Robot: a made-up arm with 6 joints.
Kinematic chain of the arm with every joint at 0, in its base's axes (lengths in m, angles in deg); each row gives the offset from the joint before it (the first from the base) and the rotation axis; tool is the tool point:
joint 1: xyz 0 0 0.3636 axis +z
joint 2: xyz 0 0 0 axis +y
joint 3: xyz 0 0 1.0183 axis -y
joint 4: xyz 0 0 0 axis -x
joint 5: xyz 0.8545 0 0 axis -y
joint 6: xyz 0 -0.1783 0 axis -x
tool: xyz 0 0 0
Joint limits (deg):
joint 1: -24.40..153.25
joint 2: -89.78..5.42
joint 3: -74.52..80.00
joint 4: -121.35..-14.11
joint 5: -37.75..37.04
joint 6: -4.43..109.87
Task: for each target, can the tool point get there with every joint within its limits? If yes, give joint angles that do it. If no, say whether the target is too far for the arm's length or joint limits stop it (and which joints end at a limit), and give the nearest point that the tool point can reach.
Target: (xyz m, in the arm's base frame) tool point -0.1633 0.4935 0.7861
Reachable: yes | joints 102.63 -7.10 -38.24 -106.76 3.67 34.14
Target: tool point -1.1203 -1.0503 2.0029
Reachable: no: too far | nearest point -0.9327 -0.8744 1.7284 | short by 0.376 m
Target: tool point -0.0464 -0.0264 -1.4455
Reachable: no: joint limits stop it (at a limit: joint 2, joint 3) | nearest point -0.1278 -0.0727 0.4204 | short by 1.868 m
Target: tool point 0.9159 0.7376 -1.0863
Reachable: no: joint limits stop it (at a limit: joint 2) | nearest point 0.3478 0.2801 0.5779 | short by 1.817 m
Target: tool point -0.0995 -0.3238 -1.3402
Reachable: no: joint limits stop it (at a limit: joint 2, joint 3) | nearest point -0.0432 -0.1405 0.4204 | short by 1.771 m
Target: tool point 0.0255 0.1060 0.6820
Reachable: yes | joints 58.21 -37.29 -60.03 -101.06 14.22 56.08
